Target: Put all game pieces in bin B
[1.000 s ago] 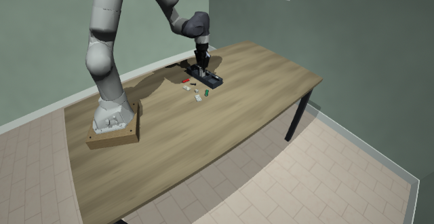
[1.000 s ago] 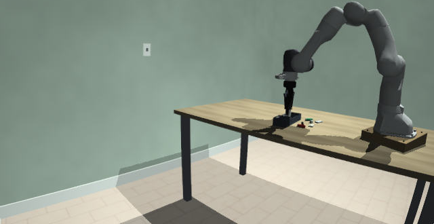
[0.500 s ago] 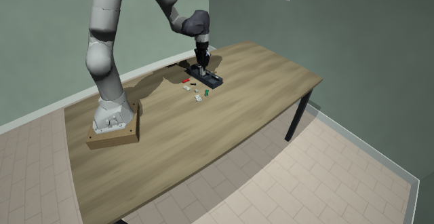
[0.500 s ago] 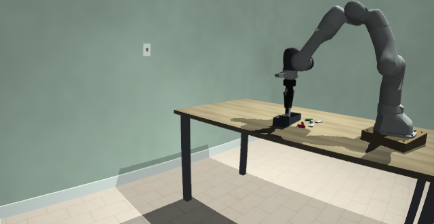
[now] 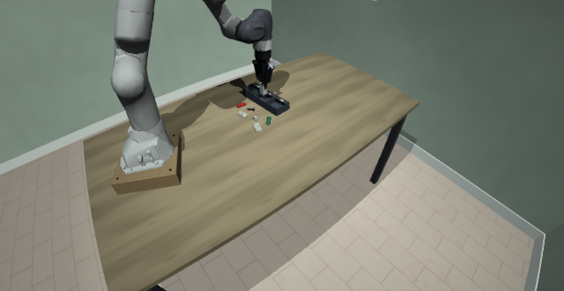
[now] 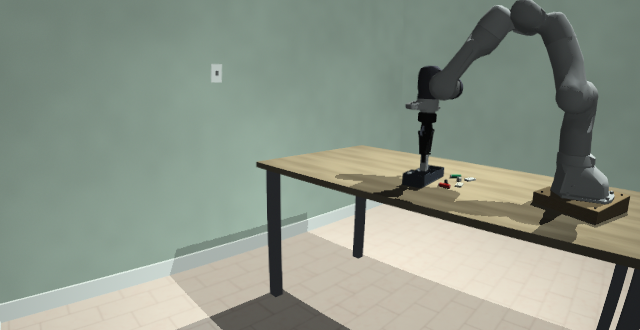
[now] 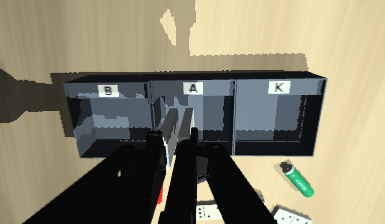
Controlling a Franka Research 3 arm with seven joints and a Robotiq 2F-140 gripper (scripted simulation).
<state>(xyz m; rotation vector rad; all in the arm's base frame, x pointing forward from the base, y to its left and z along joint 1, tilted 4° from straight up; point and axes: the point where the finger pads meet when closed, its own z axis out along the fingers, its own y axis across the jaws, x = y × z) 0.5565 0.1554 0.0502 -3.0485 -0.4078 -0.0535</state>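
The dark bin is 50 mm below my hand and 10 mm to the right of it. The rest, counted from my hand: red cylinder 120 mm behind, 70 mm below, 10 mm to the left; then black bolt 90 mm behind, 70 mm below, 40 mm to the right; then white die 120 mm to the right, 100 mm behind, 70 mm below.
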